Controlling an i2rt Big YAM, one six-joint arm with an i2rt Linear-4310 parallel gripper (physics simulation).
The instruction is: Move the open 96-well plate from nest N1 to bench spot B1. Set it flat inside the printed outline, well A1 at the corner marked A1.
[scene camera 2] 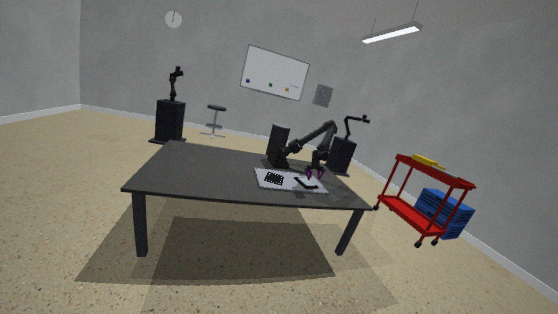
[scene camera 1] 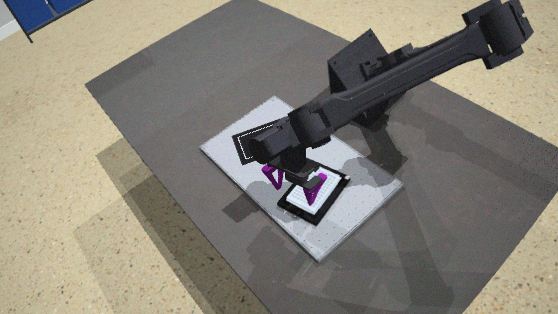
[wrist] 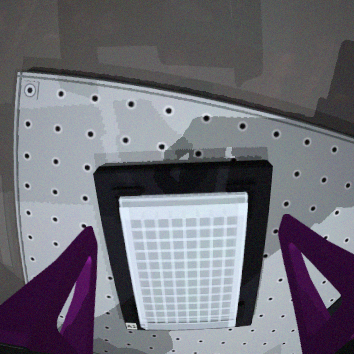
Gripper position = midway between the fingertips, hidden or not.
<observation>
My gripper [scene camera 1: 294, 196] is open, holding nothing. Also in view: a white well plate [scene camera 1: 296, 197].
The white well plate is seen too in the wrist view [wrist: 185, 251]. My gripper also shows in the wrist view [wrist: 189, 230].
</observation>
